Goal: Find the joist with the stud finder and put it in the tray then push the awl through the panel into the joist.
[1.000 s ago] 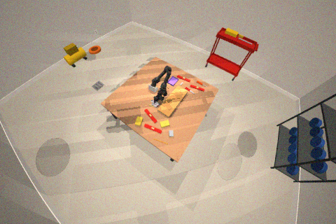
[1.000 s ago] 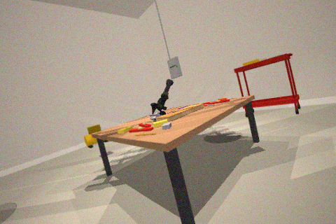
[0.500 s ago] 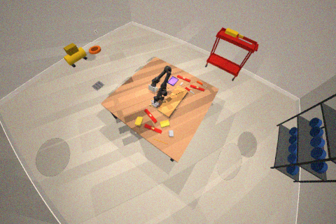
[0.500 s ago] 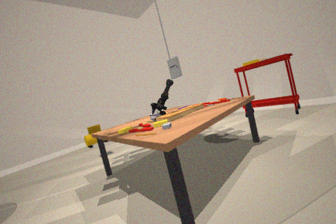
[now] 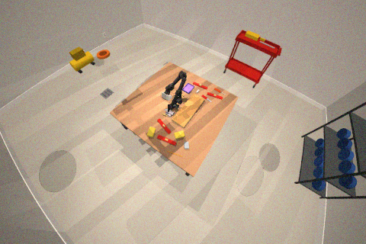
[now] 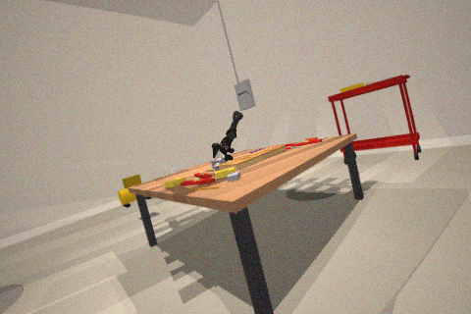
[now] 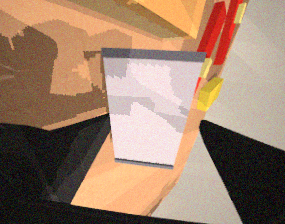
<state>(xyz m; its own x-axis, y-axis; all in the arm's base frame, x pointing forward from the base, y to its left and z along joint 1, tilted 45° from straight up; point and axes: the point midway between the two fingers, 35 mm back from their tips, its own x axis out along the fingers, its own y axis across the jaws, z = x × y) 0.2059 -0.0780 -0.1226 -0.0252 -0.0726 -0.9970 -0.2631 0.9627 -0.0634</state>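
The grey stud finder is 20 mm ahead of my gripper tip, 10 mm to the right of it and 30 mm below it. From my gripper tip the other things lie so: small grey block (430 mm ahead, 180 mm to the right, 40 mm below); then awl (10 mm ahead, 40 mm to the right, 40 mm below); then purple flat tray (90 mm behind, 500 mm to the left, 40 mm below).
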